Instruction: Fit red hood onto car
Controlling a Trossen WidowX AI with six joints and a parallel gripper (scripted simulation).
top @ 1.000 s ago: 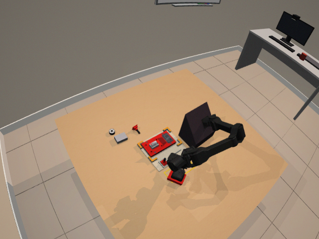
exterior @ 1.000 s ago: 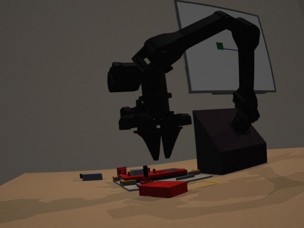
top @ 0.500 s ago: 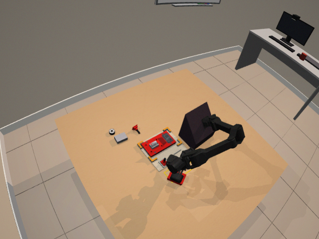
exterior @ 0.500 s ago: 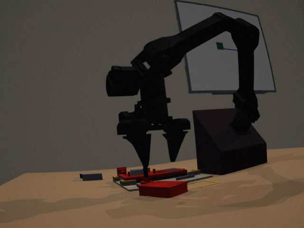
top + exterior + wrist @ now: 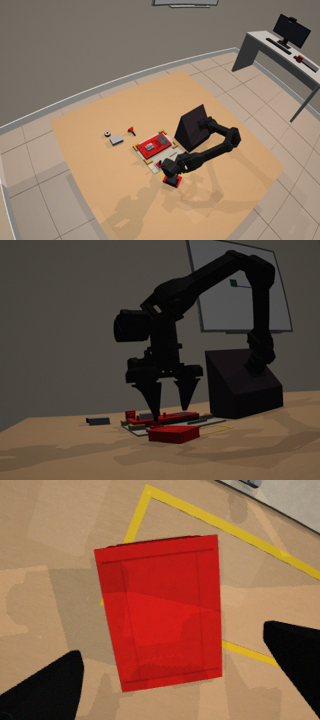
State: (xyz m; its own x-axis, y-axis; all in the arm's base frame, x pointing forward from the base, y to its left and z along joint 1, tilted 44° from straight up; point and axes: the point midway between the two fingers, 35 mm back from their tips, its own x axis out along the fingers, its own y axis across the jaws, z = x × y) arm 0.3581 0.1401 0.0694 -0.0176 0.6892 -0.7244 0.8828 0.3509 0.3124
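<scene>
Right now the red hood is 40 mm below my gripper tip. Also, from my gripper tip: grey engine block: 240 mm to the right, 30 mm below, 20 mm behind; then wheel: 490 mm to the right, 140 mm ahead, 50 mm below; then grey jig plate: 220 mm to the right, 60 mm behind, 50 mm below.
</scene>
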